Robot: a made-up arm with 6 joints.
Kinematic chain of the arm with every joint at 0, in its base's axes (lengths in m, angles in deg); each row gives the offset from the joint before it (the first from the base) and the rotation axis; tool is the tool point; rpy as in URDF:
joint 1: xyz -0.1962 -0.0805 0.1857 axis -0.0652 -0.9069 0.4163
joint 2: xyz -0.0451 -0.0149 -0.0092 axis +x
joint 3: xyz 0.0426 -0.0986 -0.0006 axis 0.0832 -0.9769 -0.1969
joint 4: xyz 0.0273 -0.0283 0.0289 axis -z
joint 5: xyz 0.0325 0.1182 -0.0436 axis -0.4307 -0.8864 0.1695
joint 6: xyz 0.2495 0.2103 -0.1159 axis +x
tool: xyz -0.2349 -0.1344 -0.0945 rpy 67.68 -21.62 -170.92
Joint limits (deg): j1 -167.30..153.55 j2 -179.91..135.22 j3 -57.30..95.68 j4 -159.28..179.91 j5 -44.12..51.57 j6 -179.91..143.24
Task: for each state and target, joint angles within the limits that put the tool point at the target. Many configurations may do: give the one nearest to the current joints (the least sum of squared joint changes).
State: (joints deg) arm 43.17 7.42 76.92 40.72 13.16 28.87
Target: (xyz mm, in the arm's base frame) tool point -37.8 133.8 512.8
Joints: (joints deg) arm 52.59 -7.50 61.59 29.25 1.67 64.34
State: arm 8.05 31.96 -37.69 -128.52 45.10 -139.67
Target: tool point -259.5 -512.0 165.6
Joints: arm 17.76 23.28 -54.15 -130.75 38.20 -127.19
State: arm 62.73 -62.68 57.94 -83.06 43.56 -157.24
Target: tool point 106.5 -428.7 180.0
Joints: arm 70.88 -54.95 66.46 -101.22 43.89 -177.99
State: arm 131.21 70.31 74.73 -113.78 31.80 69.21
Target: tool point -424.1 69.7 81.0
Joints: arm 141.86 84.29 69.07 -94.29 51.57 36.20
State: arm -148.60 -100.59 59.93 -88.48 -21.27 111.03
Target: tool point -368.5 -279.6 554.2
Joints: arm -148.78 -99.65 62.20 -63.74 -19.98 111.77
